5 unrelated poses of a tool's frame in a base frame.
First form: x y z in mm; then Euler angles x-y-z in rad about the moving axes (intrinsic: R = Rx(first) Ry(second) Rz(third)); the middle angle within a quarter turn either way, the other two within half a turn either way.
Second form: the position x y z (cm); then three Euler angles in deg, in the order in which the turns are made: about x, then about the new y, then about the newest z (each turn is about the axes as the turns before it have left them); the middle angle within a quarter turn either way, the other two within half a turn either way. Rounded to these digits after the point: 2 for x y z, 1 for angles.
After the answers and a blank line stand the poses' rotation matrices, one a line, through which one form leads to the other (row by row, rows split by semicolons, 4 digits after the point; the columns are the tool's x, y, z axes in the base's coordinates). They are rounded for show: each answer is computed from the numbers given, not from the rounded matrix.
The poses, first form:
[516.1, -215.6, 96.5, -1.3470, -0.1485, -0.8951]
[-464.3, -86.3, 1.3, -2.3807, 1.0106, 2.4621]
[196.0, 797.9, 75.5, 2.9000, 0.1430, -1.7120]
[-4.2, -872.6, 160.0, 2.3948, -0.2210, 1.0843]
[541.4, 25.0, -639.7, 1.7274, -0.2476, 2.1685]
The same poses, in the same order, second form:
[51.61, -21.56, 9.65, -77.2, -8.5, -51.3]
[-46.43, -8.63, 0.13, -136.4, 57.9, 141.1]
[19.60, 79.79, 7.55, 166.2, 8.2, -98.1]
[-0.42, -87.26, 16.00, 137.2, -12.7, 62.1]
[54.14, 2.50, -63.97, 99.0, -14.2, 124.2]

0.6186 0.7717 -0.1480; -0.0829 0.2514 0.9643; 0.7814 -0.5842 0.2195
-0.4133 -0.3339 0.8472; -0.0007 0.9305 0.3664; -0.9106 0.1509 -0.3848
-0.1393 0.9799 0.1425; 0.9565 0.1704 -0.2368; -0.2563 0.1033 -0.9610
0.4562 -0.8625 -0.2192; -0.7183 -0.2115 -0.6628; 0.5253 0.4598 -0.7160
-0.5456 -0.8014 -0.2451; 0.0073 0.2879 -0.9576; 0.8380 -0.5243 -0.1512

